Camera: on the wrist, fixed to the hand. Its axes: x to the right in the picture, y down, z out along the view.
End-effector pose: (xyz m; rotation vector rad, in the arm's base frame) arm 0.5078 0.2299 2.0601 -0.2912 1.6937 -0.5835
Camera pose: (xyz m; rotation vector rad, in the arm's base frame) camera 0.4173 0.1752 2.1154 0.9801 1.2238 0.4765
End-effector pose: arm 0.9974 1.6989 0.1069 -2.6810 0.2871 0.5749
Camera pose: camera 1.0497 1.7439 0.2043 -1.7572 2.2153 1.0611
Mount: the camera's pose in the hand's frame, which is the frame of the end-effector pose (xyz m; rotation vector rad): -0.0003 -0.0865 -0.0822 0.1351 -0.1821 1.5387
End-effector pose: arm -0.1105 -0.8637 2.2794 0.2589 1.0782 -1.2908
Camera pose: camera -0.2259 -0.8344 2.2708 0.8398 0.3544 0.0266
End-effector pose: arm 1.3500 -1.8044 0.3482 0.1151 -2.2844 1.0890
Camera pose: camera 1.4174 -1.8014 0.4466 1.4822 1.8522 -1.5820
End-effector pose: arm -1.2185 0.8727 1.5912 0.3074 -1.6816 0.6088
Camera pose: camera -1.1053 0.8466 1.6184 -0.9919 -1.8221 1.8277
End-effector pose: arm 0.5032 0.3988 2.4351 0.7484 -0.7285 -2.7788
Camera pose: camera 0.5421 0.4398 2.3300 -0.1397 -0.9284 -1.3736
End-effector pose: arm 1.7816 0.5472 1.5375 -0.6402 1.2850 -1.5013
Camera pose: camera 1.6799 0.5727 1.5944 0.3377 1.0192 -0.2151
